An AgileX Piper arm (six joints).
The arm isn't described. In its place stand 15 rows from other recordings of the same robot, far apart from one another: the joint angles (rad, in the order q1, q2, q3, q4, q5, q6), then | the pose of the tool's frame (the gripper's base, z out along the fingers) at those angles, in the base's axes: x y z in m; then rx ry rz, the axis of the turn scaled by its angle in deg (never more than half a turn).
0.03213, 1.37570, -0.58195, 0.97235, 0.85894, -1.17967 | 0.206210, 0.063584, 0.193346, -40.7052, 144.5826, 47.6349
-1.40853, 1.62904, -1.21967, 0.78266, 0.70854, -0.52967 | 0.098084, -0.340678, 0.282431, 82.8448, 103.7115, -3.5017
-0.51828, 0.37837, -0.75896, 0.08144, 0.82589, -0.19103 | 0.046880, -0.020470, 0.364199, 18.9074, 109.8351, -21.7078
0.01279, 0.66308, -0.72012, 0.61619, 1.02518, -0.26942 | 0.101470, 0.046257, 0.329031, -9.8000, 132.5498, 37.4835
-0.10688, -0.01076, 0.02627, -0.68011, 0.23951, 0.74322 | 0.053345, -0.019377, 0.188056, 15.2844, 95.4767, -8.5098
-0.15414, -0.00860, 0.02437, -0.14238, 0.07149, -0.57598 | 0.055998, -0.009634, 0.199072, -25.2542, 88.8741, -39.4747
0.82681, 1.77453, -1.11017, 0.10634, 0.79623, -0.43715 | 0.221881, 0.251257, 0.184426, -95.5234, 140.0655, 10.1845
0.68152, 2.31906, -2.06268, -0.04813, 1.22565, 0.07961 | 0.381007, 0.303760, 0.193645, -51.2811, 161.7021, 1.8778
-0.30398, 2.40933, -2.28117, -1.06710, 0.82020, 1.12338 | 0.505403, -0.219628, 0.260148, 53.6033, 104.1196, -43.8759
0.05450, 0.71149, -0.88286, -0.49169, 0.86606, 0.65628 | 0.122342, -0.026103, 0.378012, 28.1274, 115.7742, -9.1537
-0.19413, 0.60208, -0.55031, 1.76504, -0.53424, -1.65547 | 0.106549, -0.067283, 0.339456, 37.8813, 87.2190, -27.0096
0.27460, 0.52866, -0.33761, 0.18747, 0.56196, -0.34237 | 0.092800, 0.035532, 0.239289, -32.0189, 123.6716, 9.2154
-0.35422, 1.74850, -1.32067, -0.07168, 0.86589, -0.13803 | 0.339771, -0.130946, 0.246219, 14.3817, 159.5543, -12.0952
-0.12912, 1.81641, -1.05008, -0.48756, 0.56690, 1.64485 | 0.341819, -0.067468, 0.165332, 99.3823, 117.7000, -1.4184
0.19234, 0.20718, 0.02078, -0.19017, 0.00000, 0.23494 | 0.071688, 0.013961, 0.192703, -7.2424, 97.9773, 10.0897
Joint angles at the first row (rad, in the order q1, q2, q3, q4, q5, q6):
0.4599, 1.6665, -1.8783, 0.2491, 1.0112, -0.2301
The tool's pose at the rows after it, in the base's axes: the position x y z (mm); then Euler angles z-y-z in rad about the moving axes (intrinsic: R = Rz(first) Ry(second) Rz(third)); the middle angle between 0 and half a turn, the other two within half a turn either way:
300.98 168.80 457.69 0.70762 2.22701 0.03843
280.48 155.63 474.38 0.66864 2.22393 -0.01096
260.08 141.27 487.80 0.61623 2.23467 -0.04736
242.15 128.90 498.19 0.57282 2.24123 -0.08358
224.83 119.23 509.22 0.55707 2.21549 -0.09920
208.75 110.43 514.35 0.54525 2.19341 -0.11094
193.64 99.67 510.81 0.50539 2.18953 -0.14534
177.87 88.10 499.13 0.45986 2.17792 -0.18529
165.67 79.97 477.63 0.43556 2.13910 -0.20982
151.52 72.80 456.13 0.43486 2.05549 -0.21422
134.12 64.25 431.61 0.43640 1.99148 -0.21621
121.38 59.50 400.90 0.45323 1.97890 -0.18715
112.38 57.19 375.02 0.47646 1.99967 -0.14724
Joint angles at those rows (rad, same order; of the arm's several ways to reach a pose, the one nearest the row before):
0.4599, 1.6040, -1.8783, 0.2267, 1.0441, -0.2301
0.4599, 1.5412, -1.8783, 0.1862, 1.0952, -0.2251
0.4599, 1.4814, -1.8782, 0.1343, 1.1572, -0.1985
0.4599, 1.4307, -1.8783, 0.0945, 1.2098, -0.1874
0.4599, 1.3811, -1.8764, 0.0824, 1.2305, -0.1853
0.4599, 1.3259, -1.8457, 0.0735, 1.2322, -0.1853
0.4599, 1.2566, -1.7712, 0.0395, 1.2213, -0.1853
0.4599, 1.1654, -1.6456, 0.0000, 1.1745, -0.1853
0.4598, 1.0641, -1.4695, -0.0234, 1.0611, -0.1853
0.4599, 0.9532, -1.2888, -0.0281, 0.9078, -0.1853
0.4598, 0.8363, -1.1153, -0.0302, 0.7871, -0.1853
0.4599, 0.7437, -0.9535, -0.0094, 0.7051, -0.1773
0.4598, 0.6828, -0.8388, 0.0243, 0.6723, -0.1732

